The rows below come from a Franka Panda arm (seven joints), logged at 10 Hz.
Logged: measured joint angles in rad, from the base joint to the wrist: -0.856 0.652 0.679 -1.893 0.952 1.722 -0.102; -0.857 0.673 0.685 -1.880 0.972 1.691 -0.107; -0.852 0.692 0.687 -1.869 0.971 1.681 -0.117; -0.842 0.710 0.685 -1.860 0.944 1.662 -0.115; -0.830 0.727 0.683 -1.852 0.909 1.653 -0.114; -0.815 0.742 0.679 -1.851 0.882 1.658 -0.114
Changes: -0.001 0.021 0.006 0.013 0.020 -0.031 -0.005; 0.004 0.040 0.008 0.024 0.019 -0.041 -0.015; 0.014 0.058 0.006 0.033 -0.008 -0.060 -0.013; 0.026 0.075 0.004 0.041 -0.043 -0.069 -0.012; 0.041 0.090 0.000 0.042 -0.070 -0.064 -0.012
